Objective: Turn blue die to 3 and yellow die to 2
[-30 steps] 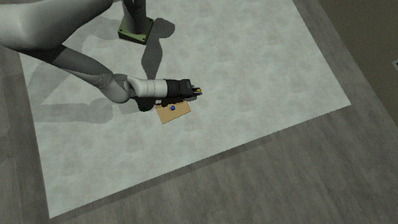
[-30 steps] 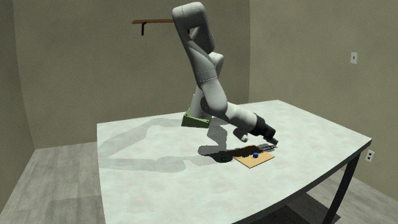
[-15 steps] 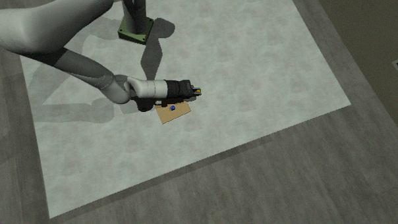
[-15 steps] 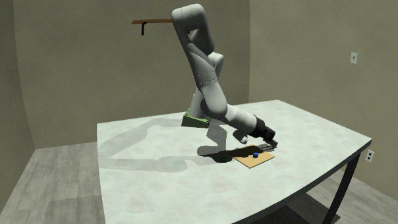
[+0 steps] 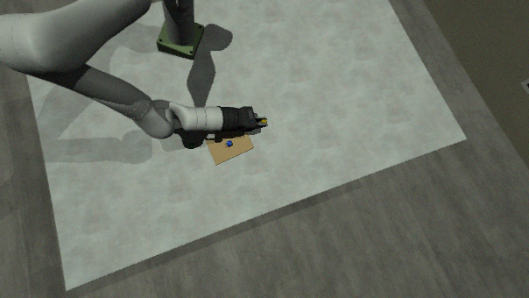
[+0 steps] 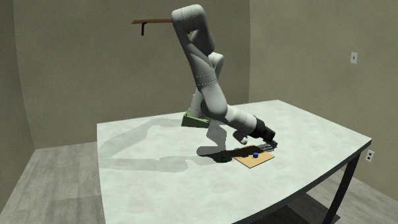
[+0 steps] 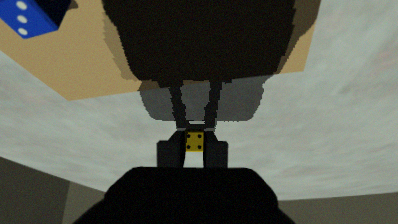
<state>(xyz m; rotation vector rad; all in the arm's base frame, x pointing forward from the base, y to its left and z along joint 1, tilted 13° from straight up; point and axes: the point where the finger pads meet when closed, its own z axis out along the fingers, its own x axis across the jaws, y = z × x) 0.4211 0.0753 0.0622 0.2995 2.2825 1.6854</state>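
Right now the tan mat is 1 cm behind my hand, 13 cm to the right of it and 2 cm below it. Also, from my hand: yellow die: 1 cm to the left, 1 cm below; blue die: 1 cm ahead, 13 cm to the right, 1 cm below; green die: 5 cm behind, 24 cm to the right, 1 cm below.
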